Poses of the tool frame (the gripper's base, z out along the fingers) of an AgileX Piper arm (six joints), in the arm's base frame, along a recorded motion.
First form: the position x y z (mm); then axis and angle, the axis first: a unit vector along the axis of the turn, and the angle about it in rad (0 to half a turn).
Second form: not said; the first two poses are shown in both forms.
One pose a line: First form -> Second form
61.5 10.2 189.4 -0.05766 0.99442 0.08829 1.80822 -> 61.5 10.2 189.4 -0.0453 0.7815 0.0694 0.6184
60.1 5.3 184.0 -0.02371 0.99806 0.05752 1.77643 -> 60.1 5.3 184.0 -0.0184 0.7744 0.0446 0.6308
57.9 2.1 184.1 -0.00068 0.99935 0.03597 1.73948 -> 57.9 2.1 184.1 -0.0005 0.7637 0.0275 0.6450
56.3 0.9 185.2 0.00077 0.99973 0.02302 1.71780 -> 56.3 0.9 185.2 0.0006 0.7569 0.0174 0.6533
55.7 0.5 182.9 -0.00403 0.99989 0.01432 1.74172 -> 55.7 0.5 182.9 -0.0031 0.7648 0.0110 0.6442
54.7 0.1 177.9 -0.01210 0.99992 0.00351 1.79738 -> 54.7 0.1 177.9 -0.0095 0.7824 0.0027 0.6226
